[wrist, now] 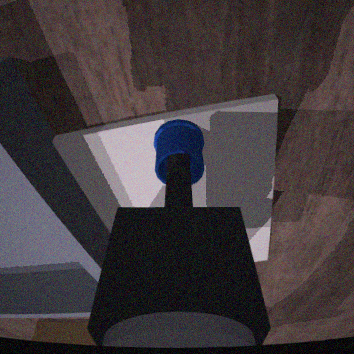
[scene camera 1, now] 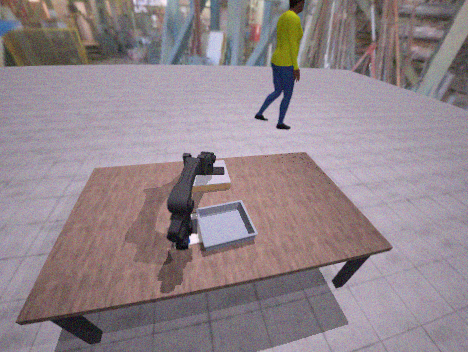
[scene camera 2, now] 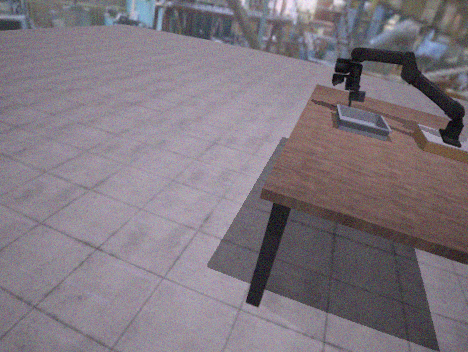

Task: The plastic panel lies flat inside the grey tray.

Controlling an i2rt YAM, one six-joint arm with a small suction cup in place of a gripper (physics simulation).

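Places are measured from the arm's base along level axes (x ahead, y left, z up), in millimetres.
Pixels of known places: hand, tool point: (wrist: 178,135); arm's base, link origin: (scene camera 1: 208,171) (scene camera 2: 449,138).
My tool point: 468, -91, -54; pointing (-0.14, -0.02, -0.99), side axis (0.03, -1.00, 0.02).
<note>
Ahead of a thing's pixels: the offset from my tool point to its middle, as dx, dy, dz. Level surfaces: height alone.
The white plastic panel {-69, -8, +6} (wrist: 130,158) (scene camera 1: 194,239) hangs level on my blue suction cup (wrist: 179,149) (scene camera 1: 188,240), a little above the wooden table. It is at the left outer wall of the grey tray {-75, +176, +28} (scene camera 1: 249,221) (scene camera 2: 362,131) (wrist: 35,140), and one corner reaches over that wall. The tray holds nothing. In the second scene view the arm's tip (scene camera 2: 349,103) stands just behind the tray's far end, and I cannot make out the panel there.
The arm's base stands on a pale block (scene camera 1: 215,182) behind the tray. The wooden table {dz +3} (scene camera 1: 309,209) (scene camera 2: 337,174) has dark legs. A person in a yellow top (scene camera 1: 286,42) walks on the tiled floor beyond the table.
</note>
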